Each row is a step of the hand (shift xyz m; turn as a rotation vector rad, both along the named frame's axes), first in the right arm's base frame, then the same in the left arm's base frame.
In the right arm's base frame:
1: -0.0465 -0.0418 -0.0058 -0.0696 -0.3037 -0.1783
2: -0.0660 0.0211 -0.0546 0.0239 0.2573 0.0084
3: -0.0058 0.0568 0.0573 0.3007 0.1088 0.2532
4: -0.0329 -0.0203 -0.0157 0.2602 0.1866 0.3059
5: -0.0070 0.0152 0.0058 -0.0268 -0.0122 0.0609
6: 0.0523 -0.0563 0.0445 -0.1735 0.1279 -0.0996
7: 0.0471 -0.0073 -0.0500 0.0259 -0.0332 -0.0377
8: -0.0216 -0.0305 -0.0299 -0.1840 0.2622 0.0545
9: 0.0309 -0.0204 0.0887 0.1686 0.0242 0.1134
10: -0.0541 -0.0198 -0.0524 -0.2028 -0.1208 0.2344
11: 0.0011 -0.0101 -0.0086 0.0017 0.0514 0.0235
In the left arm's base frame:
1: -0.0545 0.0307 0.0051 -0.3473 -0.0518 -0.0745
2: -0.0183 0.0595 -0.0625 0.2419 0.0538 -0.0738
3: 0.0657 0.0313 0.0354 0.2691 -0.2107 0.2227
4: -0.0336 0.0226 -0.0103 0.3409 -0.1413 0.2447
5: 0.0131 0.0120 0.0001 -0.0023 0.0316 0.0598
6: -0.0208 -0.0585 0.0635 0.0297 0.1847 -0.1462
7: -0.0055 -0.0546 -0.0419 -0.0322 -0.0402 -0.0232
8: -0.0431 0.0066 -0.0197 0.1914 0.2587 -0.0448
9: 0.0172 -0.0207 0.0923 0.1095 -0.1335 0.1098
10: -0.0506 0.0367 -0.0464 -0.1080 0.1940 0.2477
11: -0.0112 -0.0054 -0.0048 0.0536 0.0172 0.0057

